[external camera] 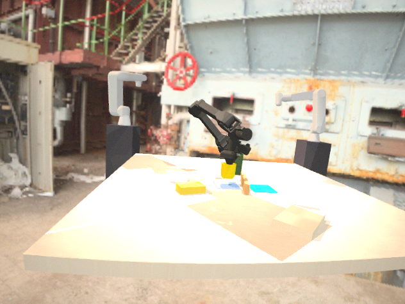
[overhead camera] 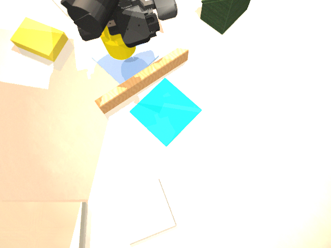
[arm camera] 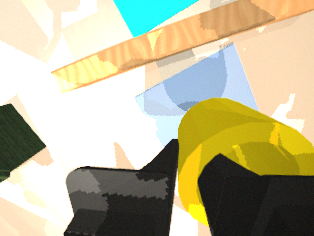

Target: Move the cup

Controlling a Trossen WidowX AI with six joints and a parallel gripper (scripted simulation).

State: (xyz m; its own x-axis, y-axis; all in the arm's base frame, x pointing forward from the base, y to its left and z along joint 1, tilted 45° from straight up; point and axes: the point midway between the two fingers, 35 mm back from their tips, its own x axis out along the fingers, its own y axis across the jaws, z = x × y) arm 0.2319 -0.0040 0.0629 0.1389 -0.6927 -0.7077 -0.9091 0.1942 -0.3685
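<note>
The cyan pad lies 4 cm ahead of my gripper tip, 16 cm to the left of it and 8 cm below it. The rest, counted from my gripper tip: pale blue pad: 2 cm ahead, 1 cm to the right, 8 cm below; then yellow cup: 2 cm ahead, 1 cm to the right; then wooden bar: 3 cm ahead, 7 cm to the left, 6 cm below.
</note>
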